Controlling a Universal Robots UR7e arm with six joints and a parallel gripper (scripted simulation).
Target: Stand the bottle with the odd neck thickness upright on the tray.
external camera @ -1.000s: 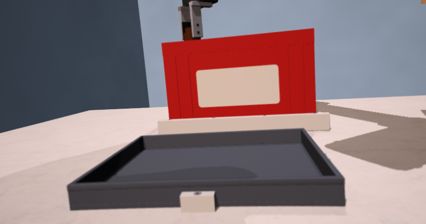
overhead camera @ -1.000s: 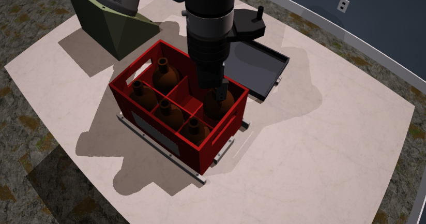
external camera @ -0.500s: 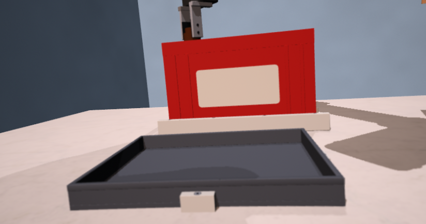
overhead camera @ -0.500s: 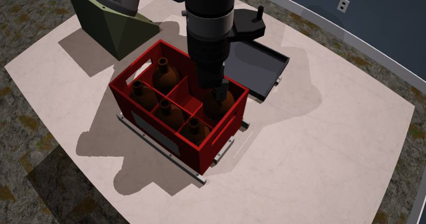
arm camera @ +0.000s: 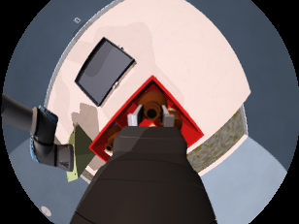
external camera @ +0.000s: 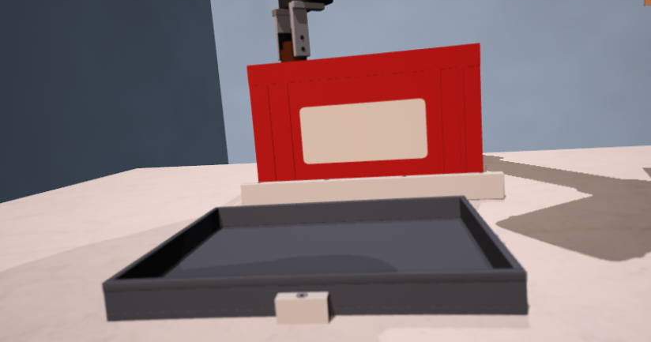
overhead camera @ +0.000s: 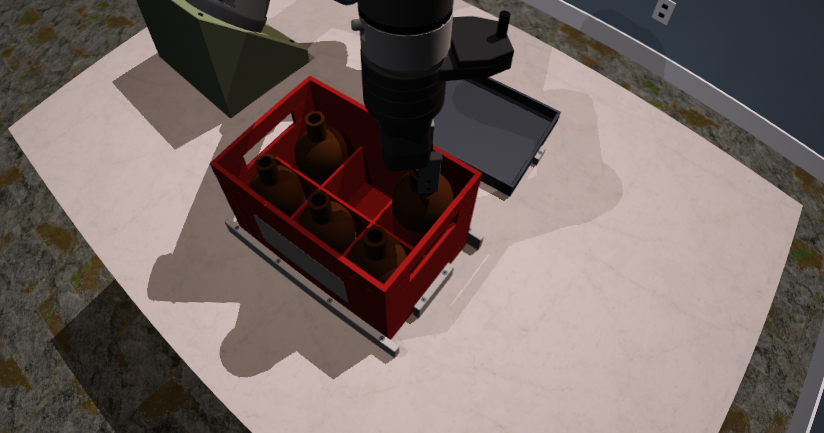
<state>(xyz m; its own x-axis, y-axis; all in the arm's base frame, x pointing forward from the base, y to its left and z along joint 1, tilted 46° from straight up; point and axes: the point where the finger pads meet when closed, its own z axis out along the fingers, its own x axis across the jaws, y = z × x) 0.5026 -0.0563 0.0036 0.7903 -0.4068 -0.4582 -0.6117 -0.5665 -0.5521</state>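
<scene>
Now: hand 70 mm above the bottle. Also, from my hand: dark grey tray (240 mm to the left, 190 mm below, 100 mm behind); red crate (120 mm below, 80 mm behind, 50 mm to the right).
</scene>
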